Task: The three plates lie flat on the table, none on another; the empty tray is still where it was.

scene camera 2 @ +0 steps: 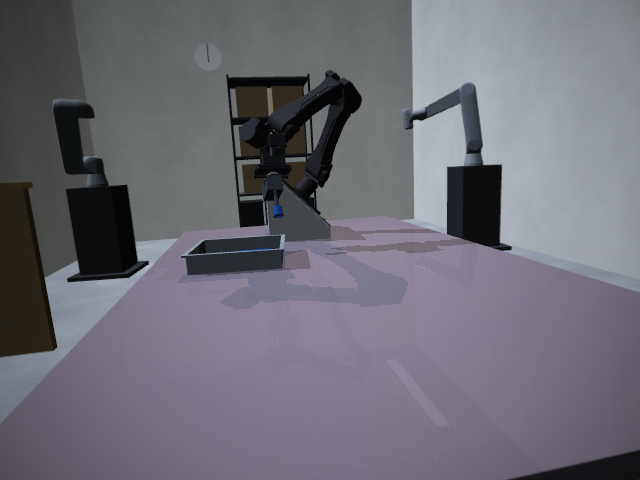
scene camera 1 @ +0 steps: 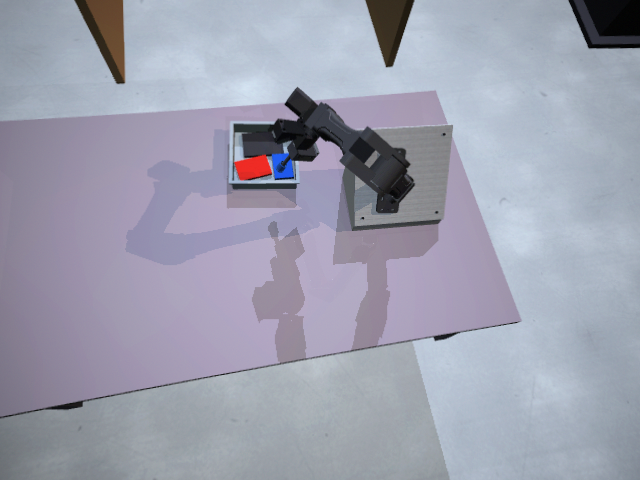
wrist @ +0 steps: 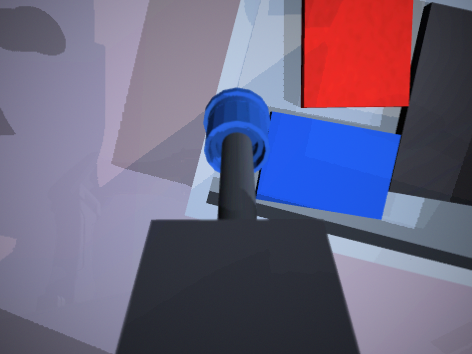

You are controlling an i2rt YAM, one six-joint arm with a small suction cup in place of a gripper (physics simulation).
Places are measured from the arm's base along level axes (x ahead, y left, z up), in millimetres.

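Where they show: hand, tool point: (scene camera 2: 278,215) (scene camera 1: 279,168) (wrist: 236,118); arm's base, link origin: (scene camera 2: 298,196).
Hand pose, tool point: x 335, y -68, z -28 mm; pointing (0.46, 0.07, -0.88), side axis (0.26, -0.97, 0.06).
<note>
Each offset is from my tool point to the top centre of the thing. Level surfaces: height alone.
The grey tray @[dx +47, dy -111, dz -64 mm] (scene camera 1: 231,155) (scene camera 2: 235,263) (wrist: 400,261) stands on the table @[dz -114 mm] (scene camera 1: 103,320) (scene camera 2: 206,413) and holds three plates. The red plate @[dx +86, dy -71, dz -100 mm] (scene camera 1: 252,167) (wrist: 357,55) and the blue plate @[dx -14, dy -78, dz -100 mm] (scene camera 1: 287,173) (scene camera 2: 256,250) (wrist: 327,165) lie side by side in it. The black plate @[dx +52, dy -170, dz -100 mm] (scene camera 1: 258,144) (wrist: 440,100) lies beside them, partly under the arm in the first scene view. In the second scene view the tray's walls hide most of its inside. My suction cup (scene camera 1: 280,167) (scene camera 2: 278,211) (wrist: 237,125) hangs above the tray's blue-plate end, apart from the plates and bearing nothing.
The arm's grey sloped base (scene camera 1: 423,175) (scene camera 2: 292,222) stands to the right of the tray in the first scene view. A shelf rack (scene camera 2: 268,81) and two grey arms on black pedestals (scene camera 2: 103,232) (scene camera 2: 474,206) stand beyond the table. A brown cabinet (scene camera 2: 23,268) stands at the left.
</note>
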